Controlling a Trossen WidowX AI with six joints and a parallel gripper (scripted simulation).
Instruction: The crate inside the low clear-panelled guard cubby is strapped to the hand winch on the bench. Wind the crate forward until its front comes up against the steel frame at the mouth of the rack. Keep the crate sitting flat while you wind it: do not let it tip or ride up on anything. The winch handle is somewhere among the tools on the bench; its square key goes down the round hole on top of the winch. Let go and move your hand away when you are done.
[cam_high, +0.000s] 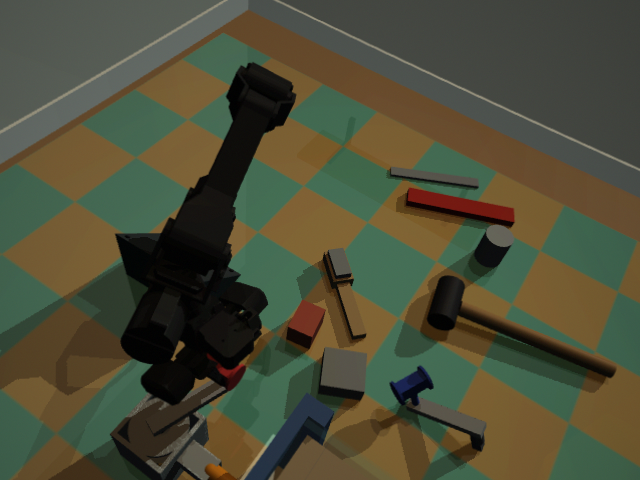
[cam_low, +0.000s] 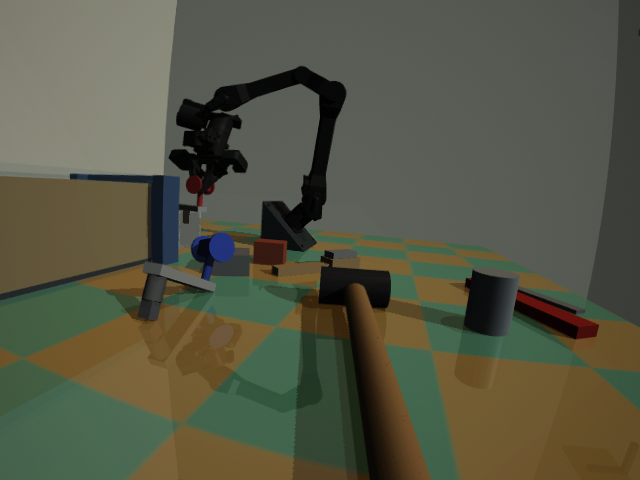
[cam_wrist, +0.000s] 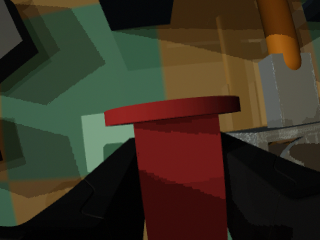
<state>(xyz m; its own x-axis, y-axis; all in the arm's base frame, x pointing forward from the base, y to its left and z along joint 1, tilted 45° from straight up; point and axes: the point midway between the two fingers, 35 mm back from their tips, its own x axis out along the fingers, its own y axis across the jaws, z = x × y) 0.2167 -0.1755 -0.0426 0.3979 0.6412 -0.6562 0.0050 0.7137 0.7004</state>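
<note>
My gripper tip is now 4 cm to the left of the red-knobbed winch handle, 3 cm past it and 3 cm above it. Also, from my gripper tip: red cylindrical grip (2 cm behind); grey block (16 cm to the left, 12 cm below, 11 cm ahead); boxy winch (10 cm to the right, 10 cm below, 6 cm behind).
</note>
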